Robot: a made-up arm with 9 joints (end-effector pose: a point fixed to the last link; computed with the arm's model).
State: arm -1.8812 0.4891 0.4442 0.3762 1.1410 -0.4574 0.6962 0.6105 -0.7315
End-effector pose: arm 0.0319 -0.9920 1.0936 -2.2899 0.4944 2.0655
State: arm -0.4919 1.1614 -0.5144 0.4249 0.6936 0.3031 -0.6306 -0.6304 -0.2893
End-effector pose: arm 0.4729 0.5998 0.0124 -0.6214 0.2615 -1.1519
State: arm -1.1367 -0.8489 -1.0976 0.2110 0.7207 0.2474 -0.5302 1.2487 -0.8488
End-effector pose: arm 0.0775 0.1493 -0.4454 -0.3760 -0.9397 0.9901
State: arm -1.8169 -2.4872 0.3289 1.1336 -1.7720 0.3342 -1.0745 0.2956 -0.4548
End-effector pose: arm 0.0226 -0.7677 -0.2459 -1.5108 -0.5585 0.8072
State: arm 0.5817 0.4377 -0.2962 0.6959 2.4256 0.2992 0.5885 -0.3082 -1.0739
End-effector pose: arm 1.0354 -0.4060 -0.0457 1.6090 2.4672 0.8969
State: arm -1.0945 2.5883 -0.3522 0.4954 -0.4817 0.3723 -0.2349 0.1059 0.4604
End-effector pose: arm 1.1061 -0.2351 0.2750 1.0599 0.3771 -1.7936
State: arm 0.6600 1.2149 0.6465 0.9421 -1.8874 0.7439 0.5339 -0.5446 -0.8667
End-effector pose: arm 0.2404 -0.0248 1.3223 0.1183 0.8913 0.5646
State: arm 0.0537 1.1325 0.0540 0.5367 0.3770 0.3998 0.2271 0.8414 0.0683
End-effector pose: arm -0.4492 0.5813 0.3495 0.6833 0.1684 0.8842
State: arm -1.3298 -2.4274 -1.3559 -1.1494 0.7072 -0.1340 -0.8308 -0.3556 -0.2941
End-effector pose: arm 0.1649 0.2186 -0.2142 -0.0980 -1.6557 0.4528
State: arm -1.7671 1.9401 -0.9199 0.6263 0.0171 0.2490 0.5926 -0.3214 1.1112
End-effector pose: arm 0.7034 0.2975 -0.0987 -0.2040 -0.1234 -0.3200
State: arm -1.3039 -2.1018 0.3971 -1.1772 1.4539 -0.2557 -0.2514 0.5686 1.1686
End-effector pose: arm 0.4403 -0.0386 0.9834 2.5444 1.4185 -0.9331
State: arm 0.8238 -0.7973 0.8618 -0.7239 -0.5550 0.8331 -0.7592 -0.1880 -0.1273
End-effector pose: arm 0.9803 -0.3438 0.9836 0.3013 -0.9897 -2.2570
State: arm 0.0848 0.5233 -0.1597 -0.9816 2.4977 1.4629 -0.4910 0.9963 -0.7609
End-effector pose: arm -0.3288 -1.2743 0.3414 -2.7228 0.2321 0.5587
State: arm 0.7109 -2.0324 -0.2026 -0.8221 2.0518 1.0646 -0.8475 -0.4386 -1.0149
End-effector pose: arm -0.2057 -1.0736 0.4814 0.6132 -0.0069 1.3860
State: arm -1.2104 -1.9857 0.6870 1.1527 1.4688 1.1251 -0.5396 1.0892 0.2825
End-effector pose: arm 0.5342 0.6095 0.8402 1.6077 0.1279 -0.2635
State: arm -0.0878 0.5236 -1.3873 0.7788 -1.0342 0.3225 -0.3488 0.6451 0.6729
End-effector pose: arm 0.0862 -0.7408 1.0656 -2.6565 1.0682 0.2791
